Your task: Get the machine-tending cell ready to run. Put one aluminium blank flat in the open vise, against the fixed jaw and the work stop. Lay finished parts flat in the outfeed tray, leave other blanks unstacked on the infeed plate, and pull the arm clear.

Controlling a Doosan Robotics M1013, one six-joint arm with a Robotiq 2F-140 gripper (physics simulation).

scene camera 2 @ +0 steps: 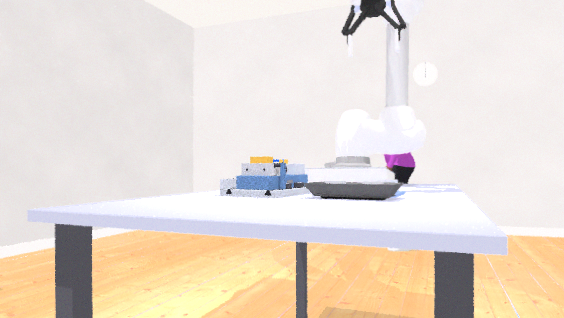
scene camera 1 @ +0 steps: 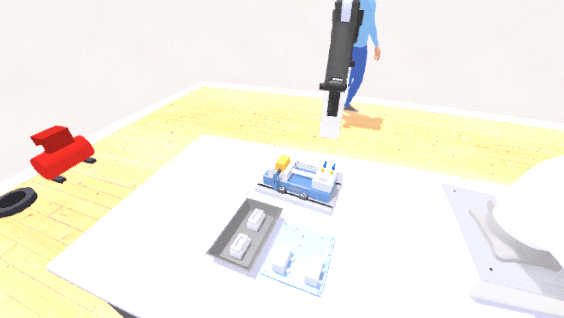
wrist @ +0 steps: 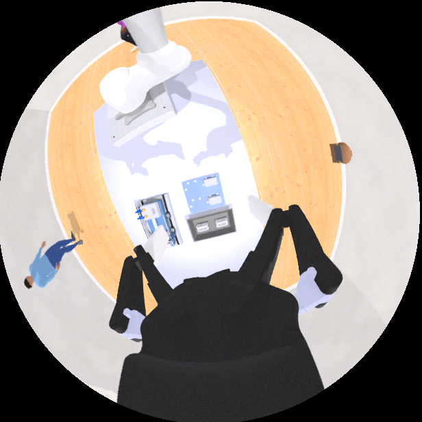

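Where they show: gripper, fingertip midpoint: (scene camera 2: 373,53) (scene camera 1: 334,116); arm's base at its link origin: (scene camera 2: 352,169) (scene camera 1: 509,238).
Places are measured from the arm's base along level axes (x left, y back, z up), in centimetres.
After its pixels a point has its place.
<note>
My gripper (scene camera 1: 330,127) {x 13.0, y -56.4, z 37.3 cm} (scene camera 2: 374,47) {x 13.0, y -56.4, z 37.3 cm} (wrist: 205,218) is open and empty, high above the table. The blue and white vise (scene camera 1: 295,186) {x -12.0, y -65.3, z -1.8 cm} (scene camera 2: 257,181) {x -18.4, y -77.6, z -2.8 cm} (wrist: 161,220) stands on the table, partly behind a finger in the wrist view. A pale bar shows between its jaws in scene view 1; I cannot tell whether it is a blank. Two blanks, one (scene camera 1: 282,260) {x 16.7, y -64.2, z -2.8 cm} (wrist: 215,199) and another (scene camera 1: 314,270) {x 17.8, y -55.6, z -2.8 cm} (wrist: 210,182), lie apart on the light-blue infeed plate (scene camera 1: 312,240) {x 6.3, y -56.9, z -6.4 cm} (wrist: 200,187). Two finished parts, one (scene camera 1: 256,219) {x 5.1, y -74.9, z -2.5 cm} and another (scene camera 1: 240,245) {x 15.0, y -76.5, z -2.5 cm}, lie flat and apart in the grey outfeed tray (scene camera 1: 232,220) {x 6.5, y -82.4, z -3.3 cm} (scene camera 2: 354,191) {x 9.5, y -82.4, z -5.0 cm}.
The arm's white base (scene camera 1: 530,205) {x 3.4, y -6.1, z 16.0 cm} (wrist: 122,92) stands at one end of the table (scene camera 1: 160,240) {x 16.3, y -103.3, z -7.2 cm} (scene camera 2: 250,217) {x -3.6, y -121.8, z -7.2 cm}. A person in light blue (scene camera 1: 367,30) (wrist: 47,262) is beyond the table, and one in purple (scene camera 2: 401,160) is behind the base. A red machine (scene camera 1: 62,155) is on the floor.
</note>
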